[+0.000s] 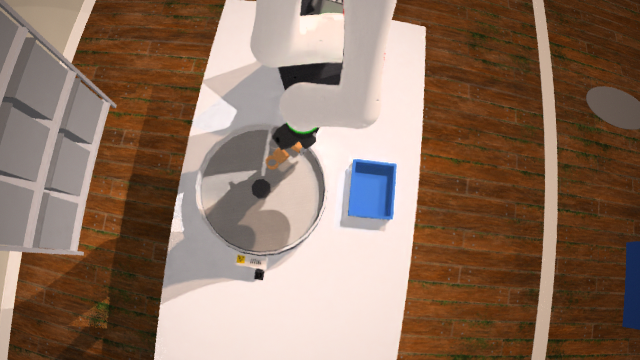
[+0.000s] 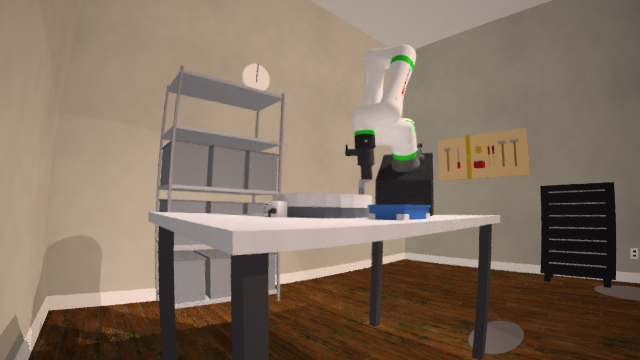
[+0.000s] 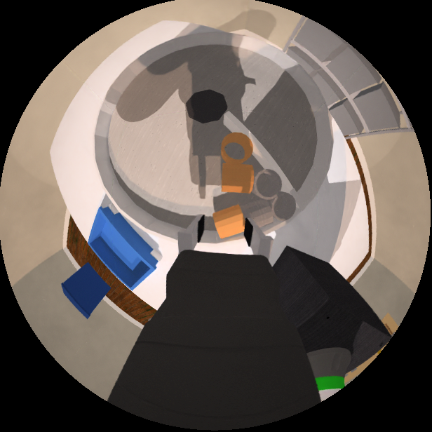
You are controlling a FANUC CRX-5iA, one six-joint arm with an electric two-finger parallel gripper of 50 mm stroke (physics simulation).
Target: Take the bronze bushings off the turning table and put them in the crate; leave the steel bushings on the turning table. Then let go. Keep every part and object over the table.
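Places are measured from the arm's base along level axes (x right, y down, z ahead), in millimetres.
Pixels of known places: gripper, fingertip midpoint: (image 1: pixel 297 145) (image 2: pixel 361 194); arm's base, origin of the base link: (image 2: pixel 405 165).
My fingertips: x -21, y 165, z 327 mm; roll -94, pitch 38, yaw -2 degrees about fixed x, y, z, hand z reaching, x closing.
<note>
Ahead of a thing's pixels: the offset from my fingertips to its top centre. "spot": to the spot under its first point. Level surfaces: height alone.
The round turning table (image 1: pixel 286 210) (image 2: pixel 326 198) (image 3: pixel 153 160) has a black hub {dx +77, dy +35, dz +159 mm} (image 1: pixel 260 188) (image 3: pixel 205 105). Three bronze bushings lie in a row on it. One stands as a ring (image 3: pixel 236 148) (image 1: pixel 271 163), one lies on its side (image 3: pixel 236 177) (image 1: pixel 280 155), and the nearest one (image 3: pixel 228 220) shows between my fingers. Two steel bushings (image 3: pixel 268 183) (image 3: pixel 284 205) stand beside them near the rim. My gripper (image 3: pixel 224 230) (image 1: pixel 293 150) (image 2: pixel 363 186) is open, its tips near rim height. The blue crate {dx -272, dy +46, dz +58 mm} (image 1: pixel 372 163) (image 2: pixel 398 210) (image 3: pixel 104 225) is empty, to the right of the turning table.
The white table {dy +97 mm} (image 1: pixel 291 313) (image 2: pixel 313 228) carries the arm's black base (image 2: pixel 405 188) behind the crate. A small control box {spot: dx +40, dy +38, dz +391 mm} (image 1: pixel 251 261) (image 2: pixel 275 208) sits at the turning table's front. A grey shelf rack (image 2: pixel 167 134) stands off the table to the left.
</note>
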